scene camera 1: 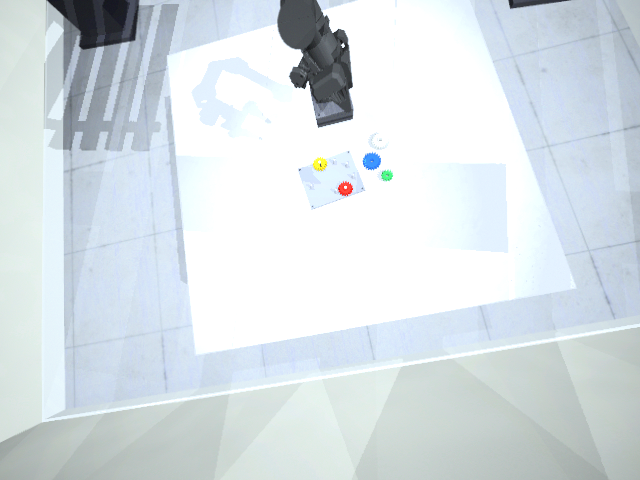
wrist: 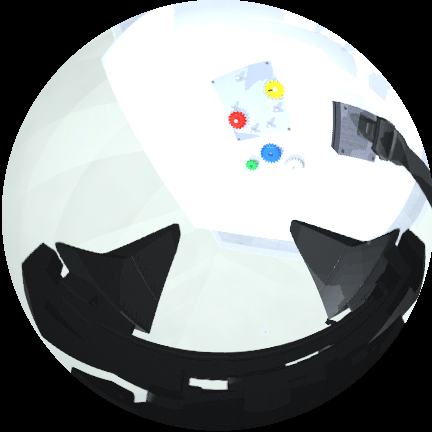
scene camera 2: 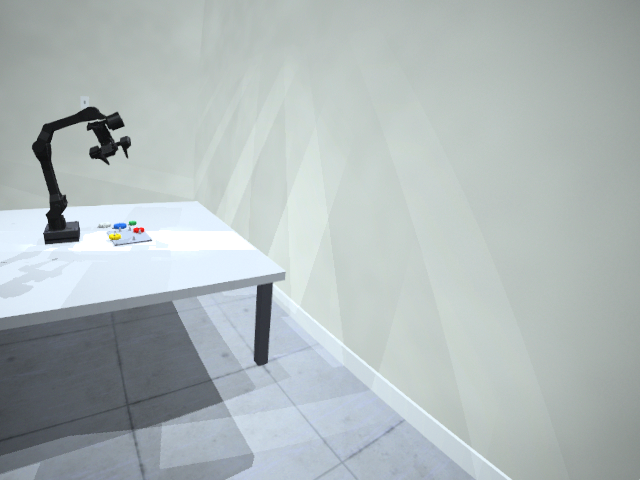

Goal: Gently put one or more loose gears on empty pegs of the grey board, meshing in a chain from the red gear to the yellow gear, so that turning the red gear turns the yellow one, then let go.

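Where they show: gripper, between the fingertips: (scene camera 1: 350, 99) (wrist: 236, 227) (scene camera 2: 118, 161); arm's base, origin of its link: (wrist: 366, 127) (scene camera 2: 57, 228).
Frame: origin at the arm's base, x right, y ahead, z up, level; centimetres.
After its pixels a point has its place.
Observation:
The grey board (scene camera 1: 326, 195) {x 1.4, y 37.7, z -4.8 cm} (scene camera 2: 123, 241) {x 8.4, y 29.5, z -4.8 cm} (wrist: 227, 90) {x 3.3, y 37.8, z -4.8 cm} lies on the table with several bare pegs. The yellow gear (scene camera 1: 320, 164) {x 2.9, y 26.1, z -3.0 cm} (scene camera 2: 114, 236) {x 5.0, y 25.4, z -3.3 cm} (wrist: 274, 90) {x 2.7, y 25.3, z -2.6 cm} and the red gear (scene camera 1: 345, 188) {x -5.7, y 36.4, z -2.7 cm} (scene camera 2: 138, 229) {x -4.3, y 35.9, z -3.2 cm} (wrist: 237, 120) {x -5.7, y 35.4, z -2.6 cm} are on it, apart from each other. Beside the board lie the loose blue gear (scene camera 1: 371, 160) {x -16.1, y 25.4, z -5.2 cm} (scene camera 2: 119, 225) {x -14.1, y 26.0, z -3.8 cm} (wrist: 270, 153) {x -16.6, y 26.0, z -4.6 cm}, green gear (scene camera 1: 387, 175) {x -21.2, y 31.7, z -4.5 cm} (scene camera 2: 132, 223) {x -19.6, y 32.2, z -4.5 cm} (wrist: 252, 165) {x -21.7, y 31.8, z -5.1 cm} and white gear (scene camera 1: 378, 140) {x -19.0, y 18.4, z -3.8 cm} (scene camera 2: 104, 225) {x -17.0, y 18.2, z -4.4 cm} (wrist: 294, 163) {x -18.3, y 18.0, z -4.1 cm}. My gripper (scene camera 2: 117, 160) {x -7.5, y 27.8, z 29.8 cm} (wrist: 236, 227) {x -7.5, y 27.8, z 29.8 cm} is open and empty, high above the table. In scene camera 1 its fingertips are hard to make out.
The arm's base (scene camera 1: 334, 116) {x -3.4, y 8.4, z -1.3 cm} (scene camera 2: 62, 232) {x 4.3, y 3.1, z -0.6 cm} (wrist: 350, 132) {x -3.4, y 5.2, z 0.2 cm} stands on the white table (scene camera 1: 310, 289) {x 8.9, y 71.7, z -5.6 cm} (scene camera 2: 206, 268) {x 42.9, y 62.8, z -5.6 cm} (wrist: 160, 125) {x -3.5, y 66.5, z -5.6 cm}, close to the board and the white gear. A wall (scene camera 2: 413, 155) rises beyond the table.

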